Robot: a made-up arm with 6 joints.
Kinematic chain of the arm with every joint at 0, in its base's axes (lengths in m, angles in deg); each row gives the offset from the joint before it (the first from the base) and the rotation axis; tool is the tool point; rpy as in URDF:
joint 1: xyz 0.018 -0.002 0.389 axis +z
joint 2: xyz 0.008 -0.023 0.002 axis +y
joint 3: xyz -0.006 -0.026 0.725 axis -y
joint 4: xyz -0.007 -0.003 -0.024 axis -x
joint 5: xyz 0.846 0 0.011 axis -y
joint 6: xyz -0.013 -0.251 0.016 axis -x
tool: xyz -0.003 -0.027 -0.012 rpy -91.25 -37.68 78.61
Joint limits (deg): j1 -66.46..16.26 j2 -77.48..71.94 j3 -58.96..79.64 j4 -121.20..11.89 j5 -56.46..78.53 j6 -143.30..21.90
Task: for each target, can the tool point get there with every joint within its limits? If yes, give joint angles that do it. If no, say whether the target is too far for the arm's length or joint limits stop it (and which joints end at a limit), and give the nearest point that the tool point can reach.
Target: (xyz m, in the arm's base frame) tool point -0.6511 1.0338 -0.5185
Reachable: no: joint limits stop it (at a limit: joint 1, joint 2, joint 4, joint 5) | nearest point 0.0887 0.1159 -0.0254 | short by 1.278 m
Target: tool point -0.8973 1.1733 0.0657
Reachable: no: joint limits stop it (at a limit: joint 2, joint 3, joint 4, joint 6) | nearest point -0.9184 1.2004 0.8060 | short by 0.741 m
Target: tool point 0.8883 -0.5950 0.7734
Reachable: yes | joints -34.52 19.71 16.26 -104.28 -0.19 -96.59
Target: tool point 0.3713 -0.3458 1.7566
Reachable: yes | joints -43.11 -8.70 56.59 -97.43 56.42 -61.69
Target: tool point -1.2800 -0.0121 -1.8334
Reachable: no: too far | nearest point -0.1541 -0.4287 -0.1387 | short by 2.077 m
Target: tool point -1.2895 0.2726 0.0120
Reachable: no: joint limits stop it (at a limit: joint 2, joint 3, joint 4, joint 6) | nearest point -1.4700 0.3105 0.8065 | short by 0.816 m
